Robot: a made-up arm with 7 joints. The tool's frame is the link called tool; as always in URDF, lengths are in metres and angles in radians. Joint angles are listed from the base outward.
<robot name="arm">
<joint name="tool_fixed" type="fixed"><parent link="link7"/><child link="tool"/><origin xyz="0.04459 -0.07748 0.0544" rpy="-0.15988 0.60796 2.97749"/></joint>
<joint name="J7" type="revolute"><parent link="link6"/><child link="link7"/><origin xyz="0.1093 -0.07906 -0.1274" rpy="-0.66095 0.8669 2.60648"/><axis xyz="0 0 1"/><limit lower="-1.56" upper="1.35"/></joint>
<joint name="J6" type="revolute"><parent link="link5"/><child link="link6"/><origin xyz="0.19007 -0.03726 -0.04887" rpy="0.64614 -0.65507 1.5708"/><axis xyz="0 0 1"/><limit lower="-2.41" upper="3.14"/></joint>
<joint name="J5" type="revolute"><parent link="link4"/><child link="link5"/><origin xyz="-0.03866 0.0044 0.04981" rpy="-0.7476 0.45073 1.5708"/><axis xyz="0 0 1"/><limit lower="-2.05" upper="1.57"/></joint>
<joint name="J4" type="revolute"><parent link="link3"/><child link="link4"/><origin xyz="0.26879 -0.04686 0.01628" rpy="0.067 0.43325 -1.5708"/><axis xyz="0 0 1"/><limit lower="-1.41" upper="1.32"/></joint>
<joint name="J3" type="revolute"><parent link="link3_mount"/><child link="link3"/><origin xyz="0.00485 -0.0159 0.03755" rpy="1.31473 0.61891 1.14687"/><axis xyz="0 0 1"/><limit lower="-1.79" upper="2.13"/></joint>
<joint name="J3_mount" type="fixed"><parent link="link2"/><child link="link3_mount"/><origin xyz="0.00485 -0.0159 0.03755" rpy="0 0 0"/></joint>
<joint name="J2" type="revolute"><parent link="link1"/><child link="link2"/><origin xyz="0.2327 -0.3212 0.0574" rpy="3.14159 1.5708 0"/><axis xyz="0 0 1"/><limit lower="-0.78" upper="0.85"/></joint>
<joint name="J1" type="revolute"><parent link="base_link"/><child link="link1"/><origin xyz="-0.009 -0.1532 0.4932" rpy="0 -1.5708 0"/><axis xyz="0 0 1"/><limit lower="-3.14" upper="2.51"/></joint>
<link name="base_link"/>
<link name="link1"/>
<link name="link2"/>
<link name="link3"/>
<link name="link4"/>
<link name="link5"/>
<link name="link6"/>
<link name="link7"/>
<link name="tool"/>
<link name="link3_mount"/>
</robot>
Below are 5 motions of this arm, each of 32 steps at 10 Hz.
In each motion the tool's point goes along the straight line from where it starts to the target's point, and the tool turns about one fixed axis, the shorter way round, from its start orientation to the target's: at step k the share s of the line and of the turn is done. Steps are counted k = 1, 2, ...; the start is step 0. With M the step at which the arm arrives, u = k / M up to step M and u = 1 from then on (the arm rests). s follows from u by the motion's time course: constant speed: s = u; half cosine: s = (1 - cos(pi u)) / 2; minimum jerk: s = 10 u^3 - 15 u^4 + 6 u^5.
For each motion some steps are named. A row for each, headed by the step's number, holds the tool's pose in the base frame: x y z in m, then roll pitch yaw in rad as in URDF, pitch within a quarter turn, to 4 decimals.
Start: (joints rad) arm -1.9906 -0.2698 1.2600 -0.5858 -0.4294 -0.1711 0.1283
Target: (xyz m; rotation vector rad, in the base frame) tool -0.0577 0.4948 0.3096 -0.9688 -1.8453 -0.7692
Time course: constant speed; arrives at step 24
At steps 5, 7, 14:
5: -0.0025 0.1378 -0.0179 2.5472 0.0471 1.6167
7: -0.0083 0.1754 0.0166 2.6174 -0.0626 1.7020
14: -0.0287 0.3069 0.1373 2.7997 -0.4825 1.9567

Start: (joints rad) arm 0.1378 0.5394 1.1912 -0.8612 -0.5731 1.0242 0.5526
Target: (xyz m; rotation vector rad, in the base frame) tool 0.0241 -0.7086 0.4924 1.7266 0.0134 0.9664
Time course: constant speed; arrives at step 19
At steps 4, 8, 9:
4: -0.1638 -0.6930 0.6358 0.8049 0.3364 -0.1703
8: -0.1137 -0.6972 0.5976 1.1040 0.1506 0.1160
9: -0.1012 -0.6982 0.5880 1.1683 0.0925 0.1766

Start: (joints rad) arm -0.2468 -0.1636 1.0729 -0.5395 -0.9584 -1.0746 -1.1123
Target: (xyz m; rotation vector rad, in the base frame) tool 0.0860 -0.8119 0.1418 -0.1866 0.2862 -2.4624
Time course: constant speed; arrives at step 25
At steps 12, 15, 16, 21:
12: 0.0825 -0.8452 0.3805 -0.0209 -0.2939 -2.4781
15: 0.0833 -0.8375 0.3254 -0.0757 -0.2409 -2.4718
16: 0.0835 -0.8349 0.3071 -0.0938 -0.2231 -2.4704
21: 0.0849 -0.8221 0.2152 -0.1828 -0.1342 -2.4682

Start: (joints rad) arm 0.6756 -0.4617 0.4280 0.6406 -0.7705 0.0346 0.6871
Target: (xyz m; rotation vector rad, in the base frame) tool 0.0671 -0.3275 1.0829 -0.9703 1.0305 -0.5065
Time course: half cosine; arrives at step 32
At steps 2, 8, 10, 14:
2: 0.1622 -0.4404 1.0888 -1.2256 1.0753 -0.5903
8: 0.1491 -0.4248 1.0880 -1.2803 0.9996 -0.6811
10: 0.1418 -0.4162 1.0876 -1.3028 0.9567 -0.7240
14: 0.1245 -0.3956 1.0865 -1.3403 0.8530 -0.8111

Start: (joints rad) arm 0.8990 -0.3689 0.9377 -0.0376 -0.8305 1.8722 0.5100
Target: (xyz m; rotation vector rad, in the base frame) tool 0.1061 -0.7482 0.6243 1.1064 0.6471 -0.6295
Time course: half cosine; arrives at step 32
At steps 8, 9, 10, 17, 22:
8: 0.0985 -0.4413 0.9881 1.1058 0.6486 0.9779
9: 0.0988 -0.4544 0.9726 1.1110 0.6560 0.9313
10: 0.0991 -0.4686 0.9558 1.1162 0.6642 0.8806
17: 0.1021 -0.5861 0.8165 1.1379 0.7375 0.4472
22: 0.1041 -0.6683 0.7190 1.1266 0.7897 0.1263

